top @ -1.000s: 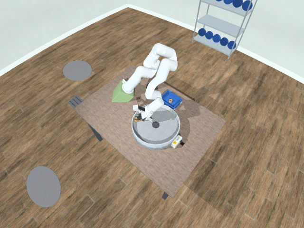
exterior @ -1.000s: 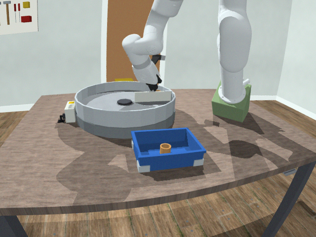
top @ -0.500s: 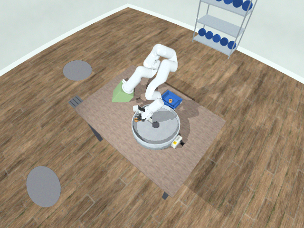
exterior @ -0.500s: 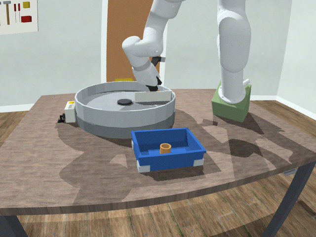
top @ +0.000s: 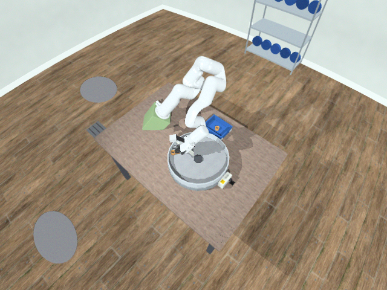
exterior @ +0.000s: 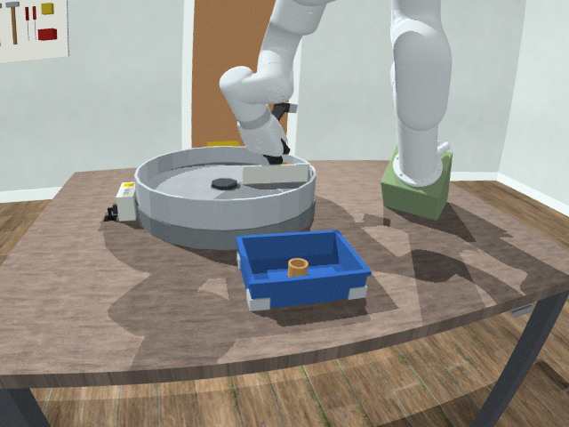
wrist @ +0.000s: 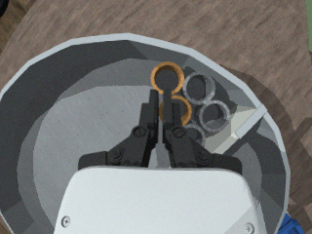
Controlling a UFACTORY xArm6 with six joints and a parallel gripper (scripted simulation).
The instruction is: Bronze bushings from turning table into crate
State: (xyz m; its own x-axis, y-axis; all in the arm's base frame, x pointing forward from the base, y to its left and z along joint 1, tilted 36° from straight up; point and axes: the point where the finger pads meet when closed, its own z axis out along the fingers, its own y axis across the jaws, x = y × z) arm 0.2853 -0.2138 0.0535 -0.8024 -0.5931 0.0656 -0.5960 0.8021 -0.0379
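My gripper is now 39 cm to the right of the blue crate, 7 cm short of it and 7 cm above it. The rest, counted from my hand: turning table 14 cm ahead, 5 cm to the left, 4 cm below.
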